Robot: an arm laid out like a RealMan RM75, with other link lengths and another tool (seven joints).
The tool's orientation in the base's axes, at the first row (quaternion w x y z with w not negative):
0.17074 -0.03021 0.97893 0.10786
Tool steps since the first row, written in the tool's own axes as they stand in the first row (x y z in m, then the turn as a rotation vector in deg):
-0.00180 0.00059 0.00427 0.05 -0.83 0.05
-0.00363 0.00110 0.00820 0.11 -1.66 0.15
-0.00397 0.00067 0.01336 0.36 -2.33 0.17
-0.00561 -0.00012 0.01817 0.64 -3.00 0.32
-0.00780 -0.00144 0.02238 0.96 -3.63 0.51
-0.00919 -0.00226 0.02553 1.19 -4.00 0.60
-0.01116 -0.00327 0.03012 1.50 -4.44 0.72
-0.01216 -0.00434 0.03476 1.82 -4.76 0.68
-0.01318 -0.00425 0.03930 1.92 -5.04 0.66
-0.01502 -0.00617 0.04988 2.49 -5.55 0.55
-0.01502 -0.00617 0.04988 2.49 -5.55 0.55
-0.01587 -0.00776 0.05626 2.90 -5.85 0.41
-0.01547 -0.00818 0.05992 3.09 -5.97 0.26
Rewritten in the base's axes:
0.00303 0.00156 -0.00319 0.05 -0.80 -0.23
0.00599 0.00297 -0.00607 0.11 -1.59 -0.51
0.00805 0.00370 -0.01078 -0.06 -2.24 -0.75
0.01124 0.00403 -0.01480 -0.21 -2.87 -1.11
0.01480 0.00373 -0.01819 -0.39 -3.45 -1.52
0.01722 0.00366 -0.02077 -0.54 -3.79 -1.76
0.02068 0.00373 -0.02452 -0.75 -4.20 -2.06
0.02324 0.00374 -0.02865 -1.03 -4.53 -2.20
0.02568 0.00486 -0.03246 -1.10 -4.81 -2.27
0.03106 0.00537 -0.04193 -1.63 -5.34 -2.47
0.03106 0.00537 -0.04193 -1.63 -5.34 -2.47
0.03410 0.00525 -0.04782 -2.03 -5.68 -2.54
0.03496 0.00564 -0.05140 -2.25 -5.83 -2.49

